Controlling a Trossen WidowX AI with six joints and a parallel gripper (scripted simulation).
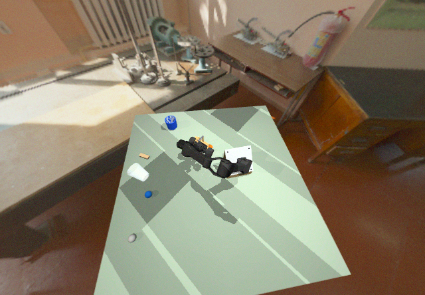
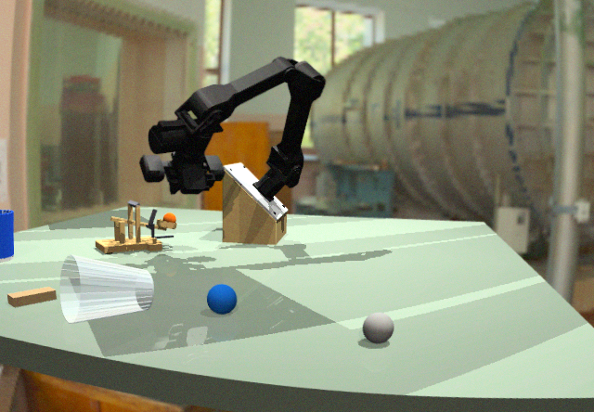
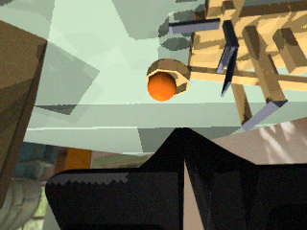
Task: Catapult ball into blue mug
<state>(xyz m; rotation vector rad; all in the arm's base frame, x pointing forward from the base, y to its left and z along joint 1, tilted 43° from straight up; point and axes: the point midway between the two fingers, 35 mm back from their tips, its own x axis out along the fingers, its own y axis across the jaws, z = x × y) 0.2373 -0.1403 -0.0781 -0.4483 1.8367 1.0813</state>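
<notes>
Right now my gripper tip is 7 cm above the orange ball, 4 cm past it and 2 cm to the left of it. Also, from my gripper tip: blue mug: 33 cm to the right, 24 cm ahead, 10 cm below; then wooden catapult: 8 cm below, 6 cm to the right, 1 cm ahead; then small wooden block: 47 cm ahead, 12 cm below, 8 cm to the right.
</notes>
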